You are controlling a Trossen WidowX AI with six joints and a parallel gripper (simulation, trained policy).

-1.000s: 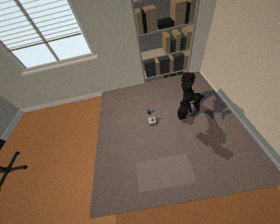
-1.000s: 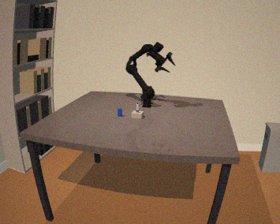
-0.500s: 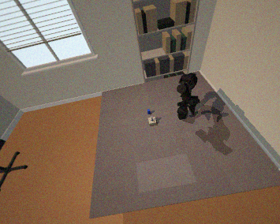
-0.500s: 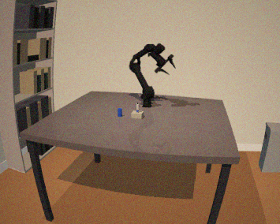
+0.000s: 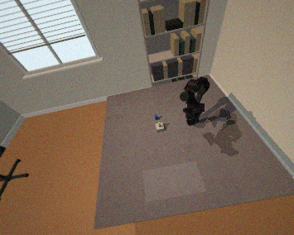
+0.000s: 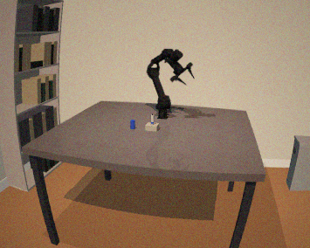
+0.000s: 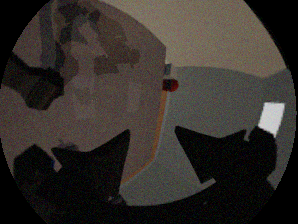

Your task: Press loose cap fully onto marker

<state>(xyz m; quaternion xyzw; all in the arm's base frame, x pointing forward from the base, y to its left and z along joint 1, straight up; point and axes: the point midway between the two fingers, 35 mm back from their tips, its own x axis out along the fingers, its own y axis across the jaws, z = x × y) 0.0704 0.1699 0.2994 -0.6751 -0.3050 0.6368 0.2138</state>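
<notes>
The blue cap lies 32 cm to the right of my gripper tip, 25 cm below it and 23 cm ahead of it. Also, from my gripper tip: pale holder block (26 cm below, 22 cm ahead, 20 cm to the right).
</notes>
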